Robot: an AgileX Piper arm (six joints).
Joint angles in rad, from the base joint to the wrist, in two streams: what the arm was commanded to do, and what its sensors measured. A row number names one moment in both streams.
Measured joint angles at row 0:
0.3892 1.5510 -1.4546 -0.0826 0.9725 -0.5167
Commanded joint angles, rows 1 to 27:
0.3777 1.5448 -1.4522 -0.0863 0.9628 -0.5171
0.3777 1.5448 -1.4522 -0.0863 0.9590 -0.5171
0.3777 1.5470 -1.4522 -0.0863 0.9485 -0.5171
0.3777 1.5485 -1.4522 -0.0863 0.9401 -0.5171
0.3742 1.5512 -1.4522 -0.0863 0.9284 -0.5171
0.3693 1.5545 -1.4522 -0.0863 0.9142 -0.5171
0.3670 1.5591 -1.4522 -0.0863 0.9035 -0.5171
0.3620 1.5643 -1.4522 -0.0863 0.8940 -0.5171
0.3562 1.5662 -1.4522 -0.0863 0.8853 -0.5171
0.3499 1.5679 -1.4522 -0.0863 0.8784 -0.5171
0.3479 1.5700 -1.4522 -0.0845 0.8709 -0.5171
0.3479 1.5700 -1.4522 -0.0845 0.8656 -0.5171
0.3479 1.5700 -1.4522 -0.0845 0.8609 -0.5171
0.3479 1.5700 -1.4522 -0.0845 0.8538 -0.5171
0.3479 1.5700 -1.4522 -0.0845 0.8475 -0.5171
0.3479 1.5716 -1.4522 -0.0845 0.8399 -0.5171
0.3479 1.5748 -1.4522 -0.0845 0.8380 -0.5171
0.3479 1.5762 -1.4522 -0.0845 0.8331 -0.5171
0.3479 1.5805 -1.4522 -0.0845 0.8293 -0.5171
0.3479 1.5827 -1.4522 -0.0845 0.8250 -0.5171
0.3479 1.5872 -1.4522 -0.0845 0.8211 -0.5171
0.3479 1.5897 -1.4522 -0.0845 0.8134 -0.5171
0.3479 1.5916 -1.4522 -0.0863 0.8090 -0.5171
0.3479 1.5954 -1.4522 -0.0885 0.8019 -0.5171
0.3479 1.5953 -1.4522 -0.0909 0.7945 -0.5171
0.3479 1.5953 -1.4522 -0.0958 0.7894 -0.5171
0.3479 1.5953 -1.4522 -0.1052 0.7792 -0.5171
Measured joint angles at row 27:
0.3594 1.5938 -1.4546 -0.0721 0.8455 -0.5167
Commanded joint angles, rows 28 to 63:
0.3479 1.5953 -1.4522 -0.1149 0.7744 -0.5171
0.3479 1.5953 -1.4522 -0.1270 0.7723 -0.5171
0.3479 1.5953 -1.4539 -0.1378 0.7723 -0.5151
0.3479 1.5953 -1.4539 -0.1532 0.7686 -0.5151
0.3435 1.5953 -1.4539 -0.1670 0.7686 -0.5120
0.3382 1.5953 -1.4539 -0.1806 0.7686 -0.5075
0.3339 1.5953 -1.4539 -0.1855 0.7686 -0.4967
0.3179 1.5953 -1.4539 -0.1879 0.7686 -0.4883
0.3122 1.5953 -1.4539 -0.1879 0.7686 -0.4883
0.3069 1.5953 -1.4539 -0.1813 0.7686 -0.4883
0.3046 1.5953 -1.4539 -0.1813 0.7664 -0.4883
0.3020 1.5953 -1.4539 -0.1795 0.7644 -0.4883
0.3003 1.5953 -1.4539 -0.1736 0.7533 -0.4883
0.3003 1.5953 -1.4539 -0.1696 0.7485 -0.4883
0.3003 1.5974 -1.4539 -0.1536 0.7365 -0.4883
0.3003 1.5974 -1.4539 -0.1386 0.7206 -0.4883
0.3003 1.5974 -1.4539 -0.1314 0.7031 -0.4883
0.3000 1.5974 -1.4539 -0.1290 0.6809 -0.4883
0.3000 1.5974 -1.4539 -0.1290 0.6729 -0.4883
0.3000 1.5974 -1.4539 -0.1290 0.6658 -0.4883
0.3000 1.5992 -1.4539 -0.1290 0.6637 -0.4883
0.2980 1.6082 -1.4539 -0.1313 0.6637 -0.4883
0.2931 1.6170 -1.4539 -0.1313 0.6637 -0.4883
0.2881 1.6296 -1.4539 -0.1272 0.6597 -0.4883
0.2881 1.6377 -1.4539 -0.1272 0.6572 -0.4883
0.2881 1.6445 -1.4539 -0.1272 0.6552 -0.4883
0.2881 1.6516 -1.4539 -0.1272 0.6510 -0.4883
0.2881 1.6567 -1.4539 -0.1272 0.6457 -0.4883
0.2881 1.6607 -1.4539 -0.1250 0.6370 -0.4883
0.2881 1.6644 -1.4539 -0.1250 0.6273 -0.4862
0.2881 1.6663 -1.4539 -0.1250 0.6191 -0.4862
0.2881 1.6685 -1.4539 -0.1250 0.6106 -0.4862
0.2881 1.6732 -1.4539 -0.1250 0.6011 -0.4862
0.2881 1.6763 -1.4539 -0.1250 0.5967 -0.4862
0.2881 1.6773 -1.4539 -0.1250 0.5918 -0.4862
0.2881 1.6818 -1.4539 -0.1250 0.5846 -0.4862
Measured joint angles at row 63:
0.2998 1.6719 -1.4546 -0.1119 0.6472 -0.4900
